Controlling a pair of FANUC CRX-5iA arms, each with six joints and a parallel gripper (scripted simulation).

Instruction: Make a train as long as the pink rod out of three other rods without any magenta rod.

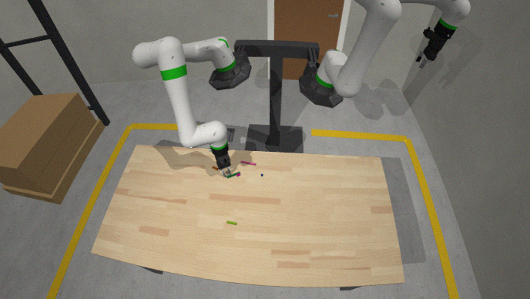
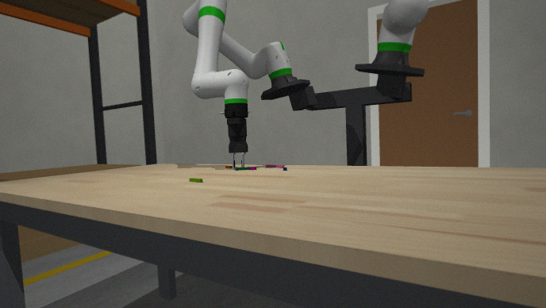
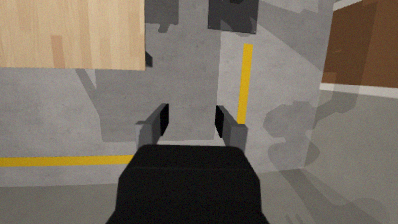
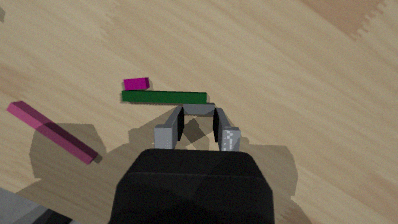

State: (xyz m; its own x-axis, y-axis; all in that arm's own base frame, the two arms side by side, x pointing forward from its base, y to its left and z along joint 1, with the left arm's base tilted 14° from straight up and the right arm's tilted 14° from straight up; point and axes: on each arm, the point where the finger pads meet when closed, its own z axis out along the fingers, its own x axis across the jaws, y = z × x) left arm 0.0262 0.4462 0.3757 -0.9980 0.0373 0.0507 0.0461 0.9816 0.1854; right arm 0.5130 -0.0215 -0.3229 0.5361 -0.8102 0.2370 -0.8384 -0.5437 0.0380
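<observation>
The grey rod is 20 mm below my right hand, 10 mm to the left of it and 10 mm ahead of it. The rest, counted from my right hand: green rod: 40 mm to the left, 20 mm below, 10 mm behind; then magenta rod: 70 mm to the left, 20 mm below, 20 mm behind; then orange rod: 90 mm to the right, 20 mm below, 20 mm behind.
</observation>
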